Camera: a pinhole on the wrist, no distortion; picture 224 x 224 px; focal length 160.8 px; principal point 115.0 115.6 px. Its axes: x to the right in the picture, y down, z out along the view. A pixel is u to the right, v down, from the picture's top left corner.
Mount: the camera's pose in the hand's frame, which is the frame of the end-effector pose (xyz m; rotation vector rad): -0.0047 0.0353 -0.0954 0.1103 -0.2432 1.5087
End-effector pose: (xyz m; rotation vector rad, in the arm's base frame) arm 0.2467 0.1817 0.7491 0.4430 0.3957 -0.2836
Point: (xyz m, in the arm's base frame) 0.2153 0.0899 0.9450
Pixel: 119 149
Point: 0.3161 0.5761 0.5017
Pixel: behind the camera
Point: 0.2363 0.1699 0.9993
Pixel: 171 163
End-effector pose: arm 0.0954 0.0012 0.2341 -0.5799 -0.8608 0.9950
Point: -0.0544 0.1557 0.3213
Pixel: 184 17
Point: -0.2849 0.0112 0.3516
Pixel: 174 121
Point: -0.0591 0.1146 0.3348
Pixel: 164 42
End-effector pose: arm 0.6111 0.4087 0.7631 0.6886 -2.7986 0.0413
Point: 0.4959 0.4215 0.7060
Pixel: 186 20
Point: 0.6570 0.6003 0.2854
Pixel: 179 180
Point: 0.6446 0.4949 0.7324
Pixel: 184 211
